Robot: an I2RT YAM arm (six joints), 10 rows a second.
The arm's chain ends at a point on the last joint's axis. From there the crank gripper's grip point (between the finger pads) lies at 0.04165 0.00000 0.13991 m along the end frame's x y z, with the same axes.
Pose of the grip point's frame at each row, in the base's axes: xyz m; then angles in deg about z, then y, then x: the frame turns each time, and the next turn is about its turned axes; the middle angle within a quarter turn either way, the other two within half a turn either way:
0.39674 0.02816 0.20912 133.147 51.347 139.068
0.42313 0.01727 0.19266 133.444 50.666 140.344
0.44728 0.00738 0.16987 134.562 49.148 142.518
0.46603 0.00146 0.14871 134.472 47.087 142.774
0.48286 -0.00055 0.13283 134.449 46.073 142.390
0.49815 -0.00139 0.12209 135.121 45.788 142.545
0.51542 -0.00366 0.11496 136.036 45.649 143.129
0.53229 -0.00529 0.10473 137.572 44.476 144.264
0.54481 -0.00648 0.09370 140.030 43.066 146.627
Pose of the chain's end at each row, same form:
0.29120 0.00672 0.30767 133.147 51.347 139.068
0.31917 -0.00281 0.29315 133.444 50.666 140.344
0.34681 -0.01194 0.27400 134.562 49.148 142.518
0.36834 -0.01985 0.25507 134.472 47.087 142.774
0.38624 -0.02398 0.23972 134.449 46.073 142.390
0.40228 -0.02600 0.22939 135.121 45.788 142.545
0.42049 -0.02874 0.22299 136.036 45.649 143.129
0.44037 -0.03198 0.21495 137.572 44.476 144.264
0.45755 -0.03376 0.20750 140.030 43.066 146.627

